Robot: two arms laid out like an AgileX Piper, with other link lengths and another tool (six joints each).
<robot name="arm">
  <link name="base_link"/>
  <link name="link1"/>
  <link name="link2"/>
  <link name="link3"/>
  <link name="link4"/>
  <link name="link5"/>
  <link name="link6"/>
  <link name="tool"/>
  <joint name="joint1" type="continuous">
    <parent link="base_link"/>
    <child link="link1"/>
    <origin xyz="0 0 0.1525" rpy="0 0 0"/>
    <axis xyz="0 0 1"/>
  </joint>
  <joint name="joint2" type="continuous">
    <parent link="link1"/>
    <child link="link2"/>
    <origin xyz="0 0 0" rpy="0 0 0"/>
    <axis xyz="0 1 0"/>
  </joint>
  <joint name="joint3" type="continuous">
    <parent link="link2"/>
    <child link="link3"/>
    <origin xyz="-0.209 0 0.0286" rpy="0 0 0"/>
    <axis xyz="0 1 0"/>
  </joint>
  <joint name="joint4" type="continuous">
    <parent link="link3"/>
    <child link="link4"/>
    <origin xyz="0.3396 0 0.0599" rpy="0 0 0"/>
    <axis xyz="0.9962 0 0.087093"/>
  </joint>
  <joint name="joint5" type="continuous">
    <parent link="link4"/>
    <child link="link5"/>
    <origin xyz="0 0 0" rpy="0 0 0"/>
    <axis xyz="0 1 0"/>
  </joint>
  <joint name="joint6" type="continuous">
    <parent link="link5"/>
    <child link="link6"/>
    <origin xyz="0.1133 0 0.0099" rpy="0 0 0"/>
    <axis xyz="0.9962 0 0.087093"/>
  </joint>
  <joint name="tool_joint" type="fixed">
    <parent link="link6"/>
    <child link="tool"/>
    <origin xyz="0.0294 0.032 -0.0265" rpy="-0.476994 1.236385 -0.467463"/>
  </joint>
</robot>
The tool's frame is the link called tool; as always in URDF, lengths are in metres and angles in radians. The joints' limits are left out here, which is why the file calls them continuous.
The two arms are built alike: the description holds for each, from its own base.
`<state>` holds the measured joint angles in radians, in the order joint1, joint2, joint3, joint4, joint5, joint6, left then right.
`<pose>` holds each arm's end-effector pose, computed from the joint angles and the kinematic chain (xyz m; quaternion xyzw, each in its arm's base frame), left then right.
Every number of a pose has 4 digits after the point. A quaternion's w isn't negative.
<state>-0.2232 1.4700 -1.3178 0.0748 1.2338 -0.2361 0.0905 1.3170 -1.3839 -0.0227 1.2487 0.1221</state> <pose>0.3547 -0.0446 0.2281 -0.0742 0.9671 0.0020 0.2435 0.3482 0.0638 0.3072 -0.0594 0.9396 0.0021 0.3370</pose>
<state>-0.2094 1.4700 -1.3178 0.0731 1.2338 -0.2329 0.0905 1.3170 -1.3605 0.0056 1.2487 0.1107</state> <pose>0.3554 -0.0398 0.2281 -0.0796 0.9667 0.0030 0.2433 0.3460 0.0673 0.2992 -0.0626 0.9433 0.0150 0.3256</pose>
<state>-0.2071 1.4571 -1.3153 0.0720 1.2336 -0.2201 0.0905 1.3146 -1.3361 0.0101 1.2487 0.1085</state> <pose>0.3545 -0.0385 0.2319 -0.0747 0.9658 0.0015 0.2481 0.3439 0.0677 0.2910 -0.0634 0.9468 0.0168 0.3151</pose>
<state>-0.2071 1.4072 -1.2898 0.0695 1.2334 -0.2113 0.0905 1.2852 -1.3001 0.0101 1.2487 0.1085</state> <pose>0.3475 -0.0371 0.2405 -0.0713 0.9632 -0.0027 0.2593 0.3373 0.0671 0.2877 -0.0634 0.9478 0.0168 0.3120</pose>
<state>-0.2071 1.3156 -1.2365 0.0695 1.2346 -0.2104 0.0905 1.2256 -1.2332 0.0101 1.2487 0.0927</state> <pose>0.3328 -0.0340 0.2527 -0.0719 0.9583 -0.0077 0.2765 0.3240 0.0655 0.2825 -0.0713 0.9484 0.0159 0.3085</pose>
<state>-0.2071 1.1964 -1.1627 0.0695 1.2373 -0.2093 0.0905 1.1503 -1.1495 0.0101 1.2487 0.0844</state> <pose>0.3128 -0.0297 0.2645 -0.0724 0.9523 -0.0133 0.2961 0.3078 0.0638 0.2754 -0.0755 0.9494 0.0154 0.3045</pose>
